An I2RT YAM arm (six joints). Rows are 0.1 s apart.
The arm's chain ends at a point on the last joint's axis. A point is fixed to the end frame.
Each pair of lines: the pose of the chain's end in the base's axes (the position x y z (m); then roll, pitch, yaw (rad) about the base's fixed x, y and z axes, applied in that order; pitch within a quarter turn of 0, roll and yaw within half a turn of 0), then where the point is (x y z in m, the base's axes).
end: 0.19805 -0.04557 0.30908 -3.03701 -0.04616 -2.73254
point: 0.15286 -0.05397 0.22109
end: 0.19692 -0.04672 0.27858 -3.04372 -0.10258 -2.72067
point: 0.14713 -0.05710 0.19333
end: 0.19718 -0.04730 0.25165 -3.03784 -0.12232 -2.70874
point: 0.14621 -0.05946 0.16733
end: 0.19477 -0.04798 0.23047 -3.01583 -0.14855 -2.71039
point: 0.14259 -0.06279 0.14733
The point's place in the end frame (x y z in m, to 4 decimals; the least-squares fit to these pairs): 0.0407 0.0196 0.0884
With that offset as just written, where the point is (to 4 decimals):
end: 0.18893 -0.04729 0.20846 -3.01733 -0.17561 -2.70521
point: 0.1347 -0.0632 0.1268
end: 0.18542 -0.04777 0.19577 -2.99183 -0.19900 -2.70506
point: 0.1305 -0.0666 0.1153
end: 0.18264 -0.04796 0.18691 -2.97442 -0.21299 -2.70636
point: 0.1273 -0.0686 0.1071
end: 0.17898 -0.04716 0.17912 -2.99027 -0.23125 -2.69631
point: 0.1219 -0.0677 0.1005
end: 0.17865 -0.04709 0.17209 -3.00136 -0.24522 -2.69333
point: 0.1203 -0.0673 0.0944
